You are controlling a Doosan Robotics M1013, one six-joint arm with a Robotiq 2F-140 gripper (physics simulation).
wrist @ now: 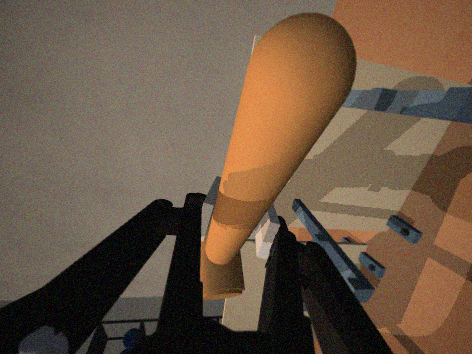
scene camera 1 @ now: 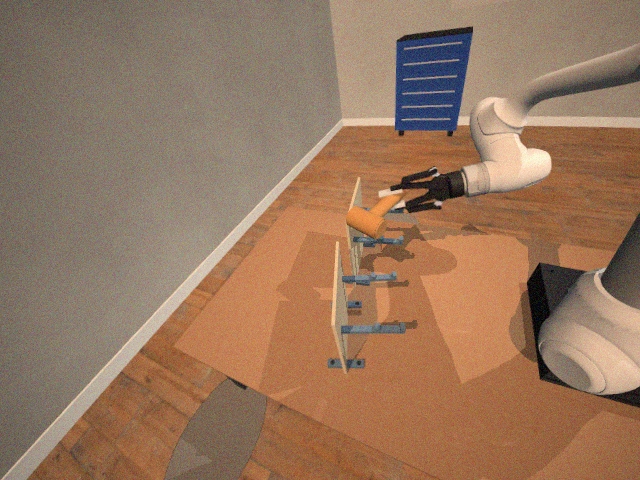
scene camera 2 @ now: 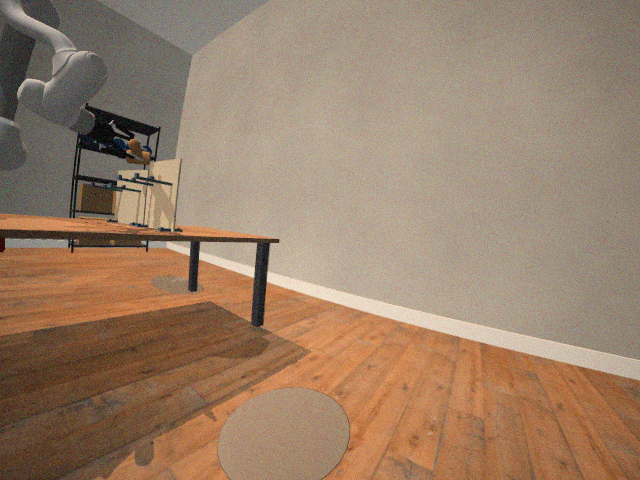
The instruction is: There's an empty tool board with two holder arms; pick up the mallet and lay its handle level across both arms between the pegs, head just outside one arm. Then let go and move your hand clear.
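Places are measured from the arm's base along level axes (x ahead, y left, z up), in millimetres.
Pixels of known places: gripper, fingertip midpoint: (scene camera 1: pixel 380 201) (scene camera 2: pixel 143 155).
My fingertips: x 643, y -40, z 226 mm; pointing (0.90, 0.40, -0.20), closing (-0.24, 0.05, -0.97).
Behind a point stands the place of what it marks.
The orange mallet (scene camera 1: pixel 366 222) {x 628, y 103, z 254 mm} (scene camera 2: pixel 138 156) {x 623, y -48, z 213 mm} (wrist: pixel 280 130) {x 569, y -154, z 240 mm} is in the air above the far board in scene camera 1. My gripper (scene camera 1: pixel 395 199) (wrist: pixel 239 196) {x 643, y -40, z 226 mm} is shut on its handle. The handle slants, with the head low toward the boards. Two pale upright boards stand in line: the far board (scene camera 1: pixel 356 193) {x 745, y -77, z 214 mm} and the near board (scene camera 1: pixel 338 304) {x 621, y 306, z 145 mm}. The far board has two blue holder arms (scene camera 1: pixel 379 241) {x 624, y 21, z 112 mm} below the mallet, one partly hidden. The near board has two arms (scene camera 1: pixel 369 277) {x 606, y 149, z 81 mm} (scene camera 1: pixel 361 329) {x 558, y 314, z 81 mm} with small pegs and no tool on them. In the wrist view, a blue arm (wrist: pixel 410 102) {x 645, y -159, z 111 mm} is right of the handle.
The boards stand on a brown table (scene camera 1: pixel 434 403) {x 344, y 340, z -105 mm} (scene camera 2: pixel 232 238) {x 993, y -316, z -110 mm} near a grey wall. The robot's white base (scene camera 1: pixel 584 335) {x 171, y 234, z 235 mm} is on the right. A blue cabinet (scene camera 1: pixel 434 82) stands at the back. A black shelf rack (scene camera 2: pixel 74 186) stands behind the table.
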